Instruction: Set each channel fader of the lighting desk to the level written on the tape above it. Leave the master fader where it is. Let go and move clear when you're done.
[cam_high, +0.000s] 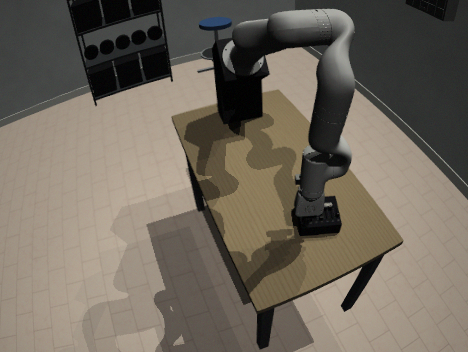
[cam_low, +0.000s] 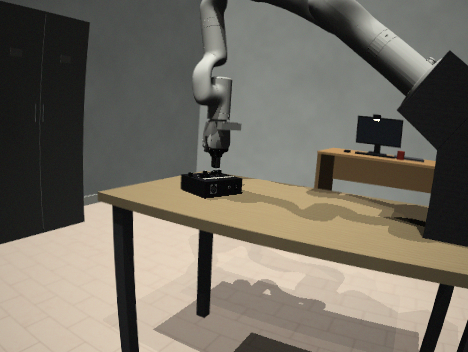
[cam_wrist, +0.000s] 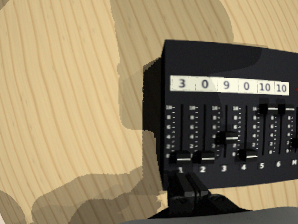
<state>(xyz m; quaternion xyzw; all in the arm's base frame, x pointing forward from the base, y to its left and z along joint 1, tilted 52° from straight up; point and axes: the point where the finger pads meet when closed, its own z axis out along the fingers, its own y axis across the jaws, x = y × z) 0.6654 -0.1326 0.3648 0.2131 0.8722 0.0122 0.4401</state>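
Right now the fader cap is 3 cm below my hand, 2 cm behind it and 1 cm to the left of it. Also, from my hand: master fader 13 cm to the left, 5 cm ahead, 3 cm below.
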